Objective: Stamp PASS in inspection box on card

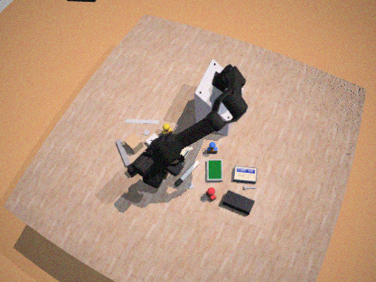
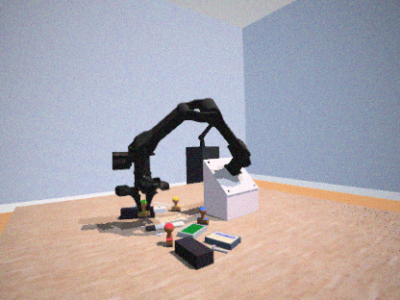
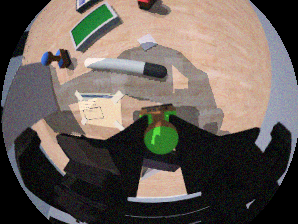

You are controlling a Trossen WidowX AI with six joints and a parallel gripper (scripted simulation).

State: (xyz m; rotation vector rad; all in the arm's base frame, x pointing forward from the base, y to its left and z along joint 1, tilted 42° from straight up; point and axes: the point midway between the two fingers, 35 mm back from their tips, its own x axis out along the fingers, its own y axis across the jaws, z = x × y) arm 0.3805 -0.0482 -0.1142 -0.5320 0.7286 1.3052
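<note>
Right now my gripper tip is right at the green-knobbed PASS stamp. From my gripper tip the other things lie so: black bar 3 cm behind, 11 cm to the right, 4 cm below; cream card 11 cm behind, 1 cm to the left, 6 cm below; marker pen 2 cm behind, 7 cm to the left, 5 cm below.
</note>
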